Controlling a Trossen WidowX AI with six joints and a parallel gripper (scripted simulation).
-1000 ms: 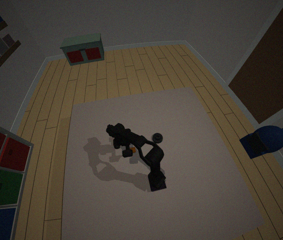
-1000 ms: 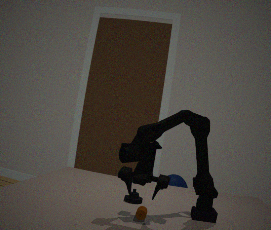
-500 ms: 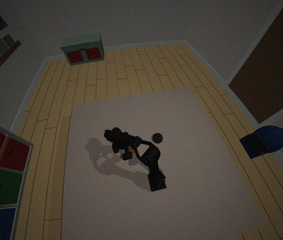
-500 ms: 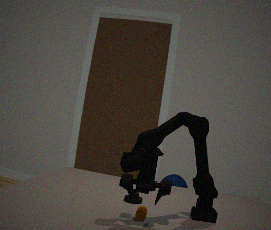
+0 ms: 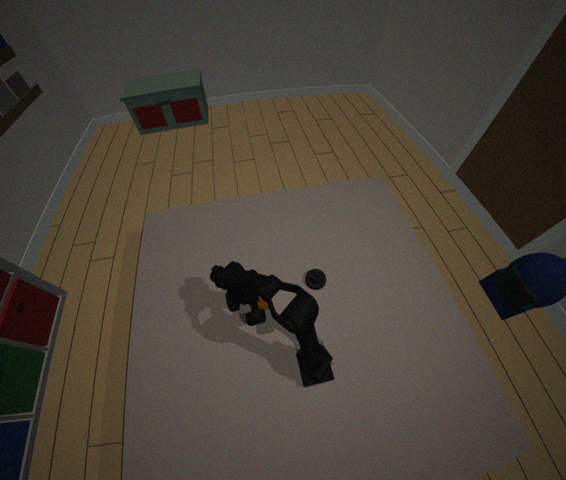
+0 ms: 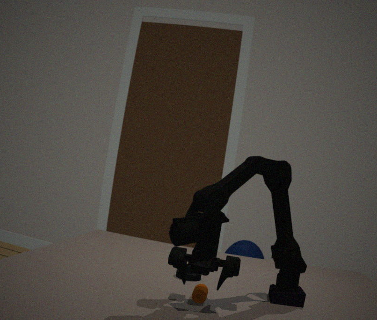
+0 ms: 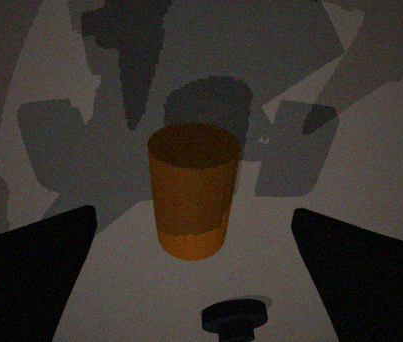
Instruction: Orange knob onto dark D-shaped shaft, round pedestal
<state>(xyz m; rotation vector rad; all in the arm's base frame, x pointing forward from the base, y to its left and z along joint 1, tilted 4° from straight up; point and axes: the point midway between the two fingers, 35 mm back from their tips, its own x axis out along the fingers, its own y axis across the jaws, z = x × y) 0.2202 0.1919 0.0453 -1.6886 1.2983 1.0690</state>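
My gripper tip is 2 cm above the orange knob. Round my gripper tip: dark round pedestal: 11 cm ahead, 21 cm to the right, 1 cm below.
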